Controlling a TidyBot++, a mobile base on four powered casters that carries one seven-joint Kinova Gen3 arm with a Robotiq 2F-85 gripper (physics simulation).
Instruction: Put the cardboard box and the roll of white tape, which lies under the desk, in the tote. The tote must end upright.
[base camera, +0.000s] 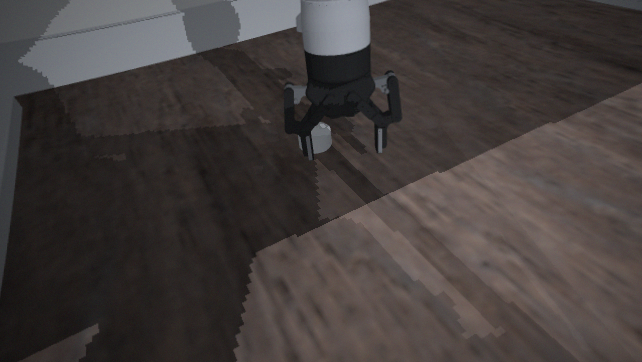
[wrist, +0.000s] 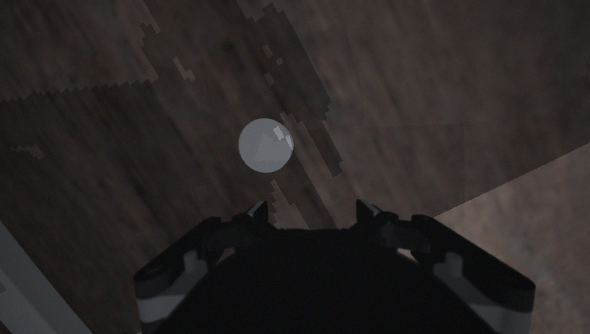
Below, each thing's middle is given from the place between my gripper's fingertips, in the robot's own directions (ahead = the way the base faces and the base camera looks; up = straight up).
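With the roll of white tape (wrist: 265, 145) in sight, I find my hand 1 cm above it, 4 cm to the right of it and 6 cm short of it.
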